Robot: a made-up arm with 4 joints. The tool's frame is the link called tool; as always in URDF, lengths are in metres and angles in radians. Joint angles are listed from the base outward. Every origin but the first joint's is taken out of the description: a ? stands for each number. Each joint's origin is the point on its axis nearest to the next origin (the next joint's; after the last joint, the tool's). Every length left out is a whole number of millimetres.
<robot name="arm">
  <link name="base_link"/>
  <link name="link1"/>
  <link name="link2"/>
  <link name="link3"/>
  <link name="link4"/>
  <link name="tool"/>
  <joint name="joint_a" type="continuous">
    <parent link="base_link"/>
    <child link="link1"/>
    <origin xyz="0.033 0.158 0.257" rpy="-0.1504 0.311 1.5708"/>
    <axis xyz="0 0 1"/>
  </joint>
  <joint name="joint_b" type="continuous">
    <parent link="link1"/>
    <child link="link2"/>
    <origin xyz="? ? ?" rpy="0 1.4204 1.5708"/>
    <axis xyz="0 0 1"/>
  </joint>
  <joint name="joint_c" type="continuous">
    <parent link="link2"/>
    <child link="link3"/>
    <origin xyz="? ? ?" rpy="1.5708 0 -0.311"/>
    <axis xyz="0 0 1"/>
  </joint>
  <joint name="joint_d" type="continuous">
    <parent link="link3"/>
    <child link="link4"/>
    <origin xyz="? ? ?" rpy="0 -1.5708 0"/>
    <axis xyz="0 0 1"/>
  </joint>
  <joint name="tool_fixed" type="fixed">
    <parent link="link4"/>
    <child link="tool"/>
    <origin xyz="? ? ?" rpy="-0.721 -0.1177 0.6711"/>
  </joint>
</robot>
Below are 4 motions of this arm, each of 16 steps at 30 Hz.
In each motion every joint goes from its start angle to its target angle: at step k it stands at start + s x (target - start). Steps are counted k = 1, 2, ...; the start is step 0. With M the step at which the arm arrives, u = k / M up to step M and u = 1 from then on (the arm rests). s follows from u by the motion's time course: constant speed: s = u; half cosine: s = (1 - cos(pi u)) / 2; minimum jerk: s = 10 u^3 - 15 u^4 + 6 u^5.
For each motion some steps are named. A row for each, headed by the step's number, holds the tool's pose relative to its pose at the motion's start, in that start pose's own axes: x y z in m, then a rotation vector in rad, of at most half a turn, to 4 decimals.
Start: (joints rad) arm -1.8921 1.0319 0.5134 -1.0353
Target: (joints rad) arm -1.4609 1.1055 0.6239 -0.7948
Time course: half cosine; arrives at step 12
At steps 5, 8, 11, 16:
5: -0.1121 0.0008 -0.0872 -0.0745 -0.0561 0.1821
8: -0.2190 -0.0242 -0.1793 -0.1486 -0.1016 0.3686
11: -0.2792 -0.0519 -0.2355 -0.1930 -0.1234 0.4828
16: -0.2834 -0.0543 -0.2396 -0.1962 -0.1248 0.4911

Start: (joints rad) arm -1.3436 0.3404 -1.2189 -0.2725
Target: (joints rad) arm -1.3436 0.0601 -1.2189 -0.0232
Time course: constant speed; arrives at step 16
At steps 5, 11, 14, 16:
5: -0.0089 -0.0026 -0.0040 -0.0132 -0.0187 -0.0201
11: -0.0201 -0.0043 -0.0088 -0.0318 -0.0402 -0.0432
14: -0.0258 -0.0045 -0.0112 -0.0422 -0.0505 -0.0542
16: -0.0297 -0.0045 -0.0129 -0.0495 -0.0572 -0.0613

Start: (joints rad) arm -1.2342 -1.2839 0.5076 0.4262
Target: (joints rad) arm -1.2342 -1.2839 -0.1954 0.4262
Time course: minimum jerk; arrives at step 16
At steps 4, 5, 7, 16:
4: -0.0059 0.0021 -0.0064 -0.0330 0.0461 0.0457
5: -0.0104 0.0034 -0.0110 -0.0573 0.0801 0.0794
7: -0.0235 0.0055 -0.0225 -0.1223 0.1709 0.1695
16: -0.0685 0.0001 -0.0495 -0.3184 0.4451 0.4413

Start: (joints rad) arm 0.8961 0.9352 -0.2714 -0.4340
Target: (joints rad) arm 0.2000 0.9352 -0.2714 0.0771
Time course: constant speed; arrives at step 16
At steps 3, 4, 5, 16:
3: 0.0511 -0.0588 0.0151 0.0732 0.0033 -0.0225
4: 0.0671 -0.0794 0.0185 0.0973 0.0032 -0.0310
5: 0.0825 -0.1005 0.0210 0.1212 0.0026 -0.0401
16: 0.2055 -0.3488 -0.0043 0.3628 -0.0394 -0.1746

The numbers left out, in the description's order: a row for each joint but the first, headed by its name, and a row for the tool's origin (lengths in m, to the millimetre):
joint_b: -0.029 0.496 0
joint_c: -0.128 -0.069 0
joint_d: 0.075 -0.007 0
tool: -0.235 0.221 0

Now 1 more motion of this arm.
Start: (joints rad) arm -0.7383 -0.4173 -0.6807 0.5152
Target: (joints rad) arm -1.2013 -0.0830 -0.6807 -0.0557
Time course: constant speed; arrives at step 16
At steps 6, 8, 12, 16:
6: 0.1315 -0.0082 -0.0604 0.0623 0.3031 -0.0867
8: 0.1724 -0.0113 -0.0895 0.0782 0.4067 -0.1150
12: 0.2468 -0.0176 -0.1604 0.1030 0.6172 -0.1701
16: 0.3082 -0.0233 -0.2467 0.1186 0.8317 -0.2225

